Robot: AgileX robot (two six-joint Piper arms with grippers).
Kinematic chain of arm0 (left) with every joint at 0, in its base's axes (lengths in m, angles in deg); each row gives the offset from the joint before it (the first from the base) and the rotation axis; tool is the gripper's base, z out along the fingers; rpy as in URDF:
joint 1: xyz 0 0 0.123 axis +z
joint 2: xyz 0 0 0 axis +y
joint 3: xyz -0.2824 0 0.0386 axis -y
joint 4: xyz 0.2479 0 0.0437 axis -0.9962 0 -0.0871
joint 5: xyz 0 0 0 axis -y
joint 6: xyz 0.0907 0 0.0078 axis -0.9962 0 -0.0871
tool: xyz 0 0 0 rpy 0 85 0
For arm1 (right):
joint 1: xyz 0 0 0.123 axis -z
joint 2: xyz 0 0 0 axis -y
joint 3: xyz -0.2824 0 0.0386 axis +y
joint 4: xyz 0.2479 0 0.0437 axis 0.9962 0 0.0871
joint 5: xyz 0 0 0 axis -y
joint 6: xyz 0.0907 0 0.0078 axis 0.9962 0 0.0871
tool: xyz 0 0 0 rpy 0 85 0
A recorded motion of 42 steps. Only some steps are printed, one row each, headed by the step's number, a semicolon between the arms.
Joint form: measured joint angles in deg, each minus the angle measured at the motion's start. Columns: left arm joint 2, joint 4, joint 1, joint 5, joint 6, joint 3; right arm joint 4, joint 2, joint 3, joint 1, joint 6, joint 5.
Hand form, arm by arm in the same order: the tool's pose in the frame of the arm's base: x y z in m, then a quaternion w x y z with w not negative. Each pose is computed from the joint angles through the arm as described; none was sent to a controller.
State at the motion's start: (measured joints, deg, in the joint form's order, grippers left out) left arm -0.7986 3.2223 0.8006 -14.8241 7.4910 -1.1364; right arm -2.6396 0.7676 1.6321 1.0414 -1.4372 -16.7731
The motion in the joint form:
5: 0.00 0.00 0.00 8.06 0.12 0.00; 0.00 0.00 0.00 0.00 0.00 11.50
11: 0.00 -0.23 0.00 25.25 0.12 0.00; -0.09 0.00 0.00 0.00 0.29 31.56
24: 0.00 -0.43 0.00 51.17 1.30 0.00; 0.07 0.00 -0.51 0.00 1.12 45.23
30: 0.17 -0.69 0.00 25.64 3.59 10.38; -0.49 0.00 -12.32 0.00 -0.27 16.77
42: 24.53 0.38 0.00 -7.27 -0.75 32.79; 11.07 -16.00 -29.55 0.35 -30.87 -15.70
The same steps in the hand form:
5: 0.0562 0.0002 0.1964 0.69123 -0.07054 0.71643 -0.06293; 0.0566 -0.0014 0.1958 0.69932 -0.01736 0.71385 -0.03270
11: 0.0532 0.0016 0.2234 0.79111 -0.06391 0.60489 -0.06461; 0.0518 0.0002 0.2271 0.81305 -0.01887 0.58107 -0.03074
24: 0.0340 0.0031 0.2595 0.90668 -0.05586 0.41128 -0.07522; 0.0416 0.0012 0.2495 0.87882 -0.01578 0.47636 -0.02266
30: 0.0360 0.0013 0.2834 0.84154 -0.07006 0.52768 -0.09193; 0.0387 -0.0007 0.2755 0.79995 -0.01983 0.59833 -0.04107
42: 0.0864 -0.0010 0.3349 0.64567 -0.06453 0.75840 -0.06142; 0.0579 0.0058 0.3087 0.60248 -0.18645 0.76818 -0.11025

